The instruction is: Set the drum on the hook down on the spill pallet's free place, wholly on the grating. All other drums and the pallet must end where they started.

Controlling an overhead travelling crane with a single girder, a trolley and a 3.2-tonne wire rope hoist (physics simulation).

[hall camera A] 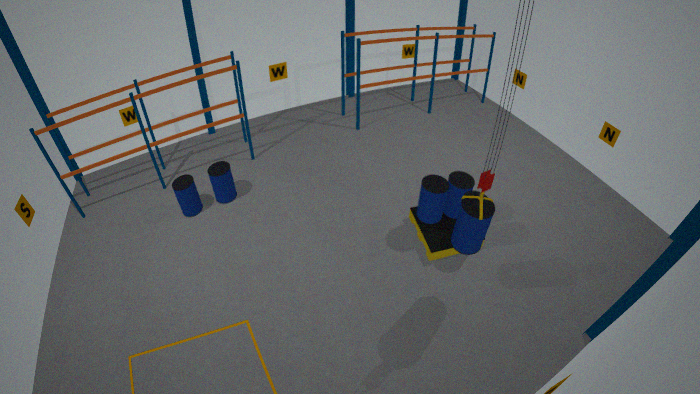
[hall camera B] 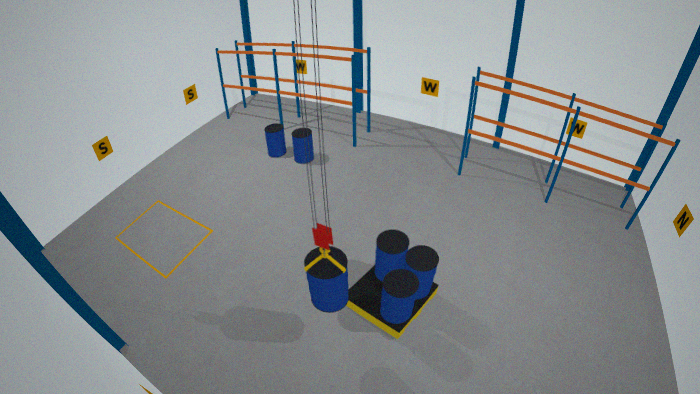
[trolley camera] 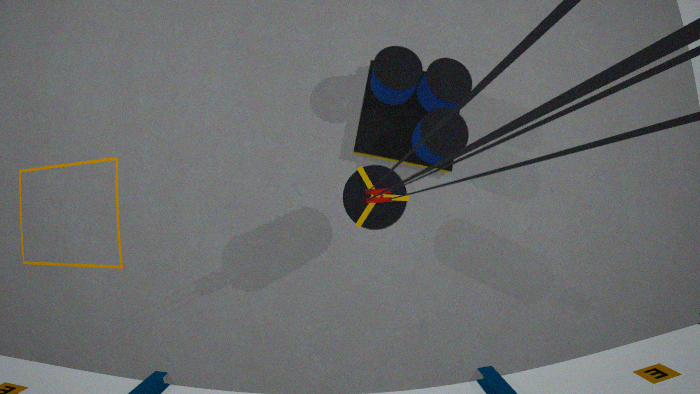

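The blue drum [hall camera A: 470, 234] [hall camera B: 328, 292] [trolley camera: 387, 215] hangs upright on yellow sling legs from my red hook block [hall camera A: 486, 181] [hall camera B: 322, 236] [trolley camera: 378, 195], which is shut on it. Its shadow lies apart from it. In the trolley view it shows just outside the yellow-edged side of the spill pallet [hall camera A: 440, 239] [hall camera B: 369, 294] [trolley camera: 382, 130], beside the bare corner of the black grating. Three blue drums stand on the other corners: one drum [hall camera A: 431, 202] [hall camera B: 391, 257] [trolley camera: 397, 67], a second [hall camera A: 456, 200] [hall camera B: 424, 270] [trolley camera: 448, 80], and a third [hall camera B: 398, 300] [trolley camera: 452, 132], hidden in hall camera A.
Two more blue drums, one [hall camera A: 188, 199] [hall camera B: 275, 143] and another [hall camera A: 223, 186] [hall camera B: 298, 151], stand on the floor near a rack [hall camera A: 148, 140] [hall camera B: 277, 85]. A second rack [hall camera A: 358, 85] [hall camera B: 562, 155] stands along the wall. A yellow outline [hall camera A: 189, 339] [hall camera B: 185, 216] [trolley camera: 72, 265] marks the floor.
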